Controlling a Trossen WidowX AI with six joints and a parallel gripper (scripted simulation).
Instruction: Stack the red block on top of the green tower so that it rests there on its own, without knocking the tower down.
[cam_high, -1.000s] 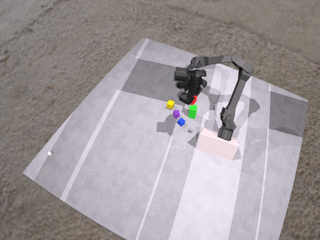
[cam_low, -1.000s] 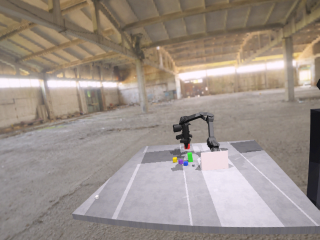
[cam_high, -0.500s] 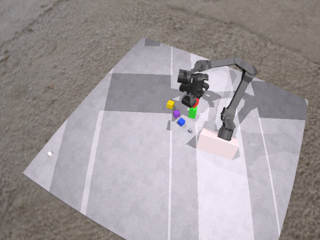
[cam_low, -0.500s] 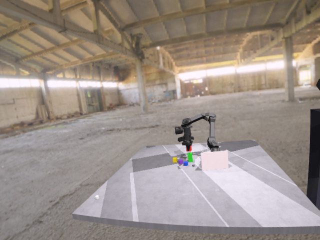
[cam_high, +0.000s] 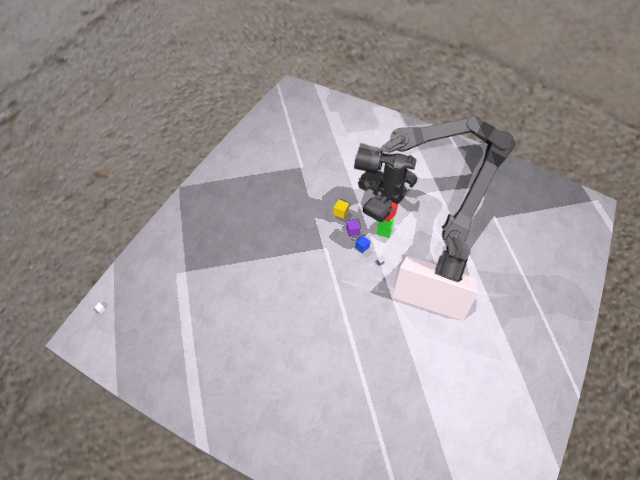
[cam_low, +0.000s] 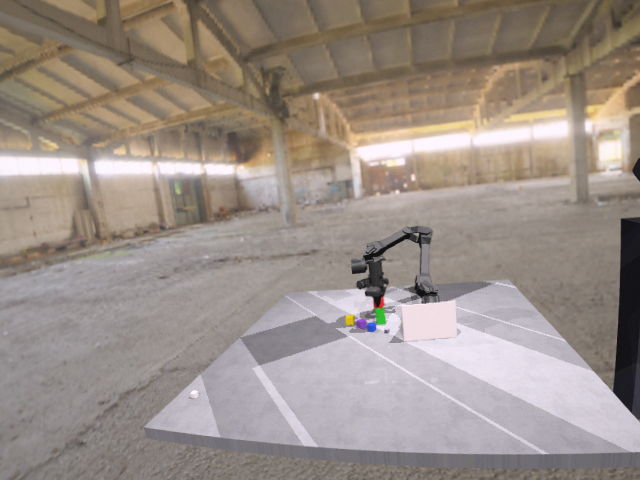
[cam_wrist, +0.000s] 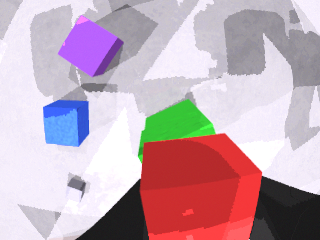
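Right now my gripper tip is 10 mm below the red block. Also, from my gripper tip: small grey cube: 40 mm behind, 100 mm to the left, 70 mm below; purple block: 80 mm ahead, 50 mm to the left, 70 mm below; blue block: 30 mm ahead, 80 mm to the left, 70 mm below.
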